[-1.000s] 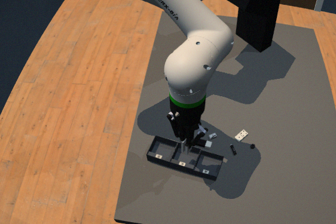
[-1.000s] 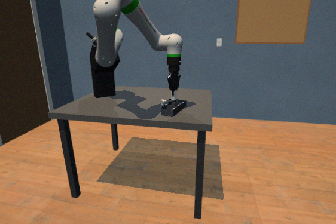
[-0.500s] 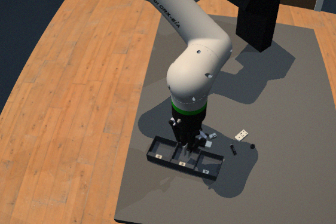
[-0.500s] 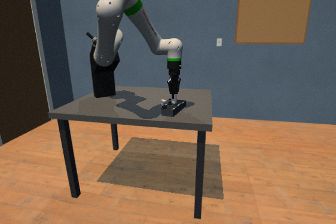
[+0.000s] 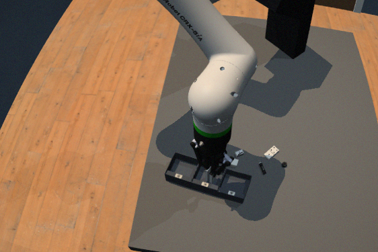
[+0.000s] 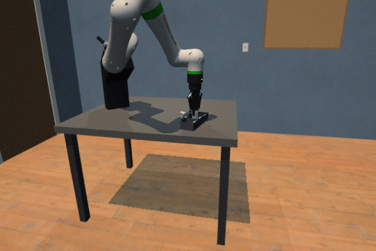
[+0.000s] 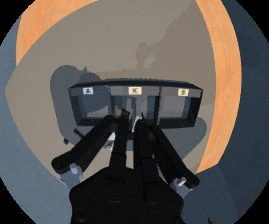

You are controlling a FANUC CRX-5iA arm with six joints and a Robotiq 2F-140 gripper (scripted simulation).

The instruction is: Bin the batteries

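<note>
Now: hand 1 cm to the left of the black bin and 3 cm above it. From my hand the other things lie so: dark cylindrical battery: 3 cm behind, 17 cm to the left, 5 cm below; then grey piece: 9 cm behind, 10 cm to the left, 4 cm below; then white domino: 8 cm behind, 21 cm to the left, 4 cm below.
</note>
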